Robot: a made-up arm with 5 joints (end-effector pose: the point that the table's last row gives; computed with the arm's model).
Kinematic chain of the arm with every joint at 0, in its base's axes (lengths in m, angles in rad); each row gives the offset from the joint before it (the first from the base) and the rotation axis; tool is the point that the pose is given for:
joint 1: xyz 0 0 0.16 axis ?
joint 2: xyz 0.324 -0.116 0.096 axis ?
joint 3: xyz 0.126 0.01 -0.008 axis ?
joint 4: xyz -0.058 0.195 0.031 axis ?
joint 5: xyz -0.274 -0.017 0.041 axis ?
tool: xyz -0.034 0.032 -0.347
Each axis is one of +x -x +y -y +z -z.
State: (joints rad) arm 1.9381 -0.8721 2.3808 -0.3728 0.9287
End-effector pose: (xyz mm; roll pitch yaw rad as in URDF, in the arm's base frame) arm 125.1 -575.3 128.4 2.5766 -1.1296 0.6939
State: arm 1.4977 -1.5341 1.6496 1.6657 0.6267
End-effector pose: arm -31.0 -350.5 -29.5 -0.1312 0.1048 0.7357
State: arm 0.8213 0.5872 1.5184 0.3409 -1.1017
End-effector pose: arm 357.5 -305.8 462.2 -2.0508 1.3912 -1.4238
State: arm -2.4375 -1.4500 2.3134 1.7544 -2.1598
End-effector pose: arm 231.8 483.3 -83.6 2.8812 0.9703 1.0920
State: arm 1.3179 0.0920 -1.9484 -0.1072 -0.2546
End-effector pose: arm 809.1 219.7 252.1 1.7454 0.0082 -1.8202
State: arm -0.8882 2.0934 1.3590 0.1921 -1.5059
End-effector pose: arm 625.5 153.9 221.6 2.9403 -0.7184 -1.7309
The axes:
joint 1: +x
joint 2: +y
joint 3: +y
joint 4: -x
joint 5: +z

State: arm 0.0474 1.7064 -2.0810 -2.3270 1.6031
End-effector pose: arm -113.0 345.5 204.9 -2.6203 -0.6836 -1.9627
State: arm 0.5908 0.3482 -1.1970 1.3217 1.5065
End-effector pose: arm 195.5 -55.7 -151.1 -0.7644 0.3616 0.6069
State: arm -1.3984 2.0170 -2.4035 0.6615 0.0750
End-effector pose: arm 3.5 -365.1 187.0 -2.0712 0.0011 0.3453
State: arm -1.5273 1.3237 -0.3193 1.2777 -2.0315
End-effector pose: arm 144.6 175.6 372.0 3.0311 -0.2993 1.0384
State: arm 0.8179 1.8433 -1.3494 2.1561 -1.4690
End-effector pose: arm 102.0 -327.0 223.6 -0.9839 -1.0498 -0.2473
